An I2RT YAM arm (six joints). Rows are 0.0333 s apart.
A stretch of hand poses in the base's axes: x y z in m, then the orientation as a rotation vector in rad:
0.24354, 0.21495, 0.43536, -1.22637, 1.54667, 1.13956
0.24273, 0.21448, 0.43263, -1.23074, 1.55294, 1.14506
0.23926, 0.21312, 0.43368, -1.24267, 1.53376, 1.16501
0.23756, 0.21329, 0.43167, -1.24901, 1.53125, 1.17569
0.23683, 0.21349, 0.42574, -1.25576, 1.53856, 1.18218
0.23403, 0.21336, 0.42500, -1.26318, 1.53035, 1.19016
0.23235, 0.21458, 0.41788, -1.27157, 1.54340, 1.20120
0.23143, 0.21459, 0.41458, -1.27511, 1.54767, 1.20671
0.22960, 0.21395, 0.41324, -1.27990, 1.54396, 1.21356
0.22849, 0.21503, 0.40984, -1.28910, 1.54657, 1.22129
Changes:
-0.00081, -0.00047, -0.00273, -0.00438, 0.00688, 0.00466
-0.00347, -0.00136, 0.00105, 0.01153, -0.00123, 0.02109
-0.00170, 0.00017, -0.00201, 0.00139, 0.00428, 0.01001
-0.00073, 0.00020, -0.00593, -0.00612, 0.00776, 0.00658
-0.00280, -0.00013, -0.00074, 0.00353, -0.00101, 0.01029
-0.00168, 0.00122, -0.00712, -0.00928, 0.01391, 0.00900
-0.00092, 0.00001, -0.00330, -0.00291, 0.00564, 0.00442
-0.00183, -0.00064, -0.00134, 0.00180, 0.00147, 0.00718
-0.00111, 0.00108, -0.00340, -0.00418, 0.00533, 0.00958

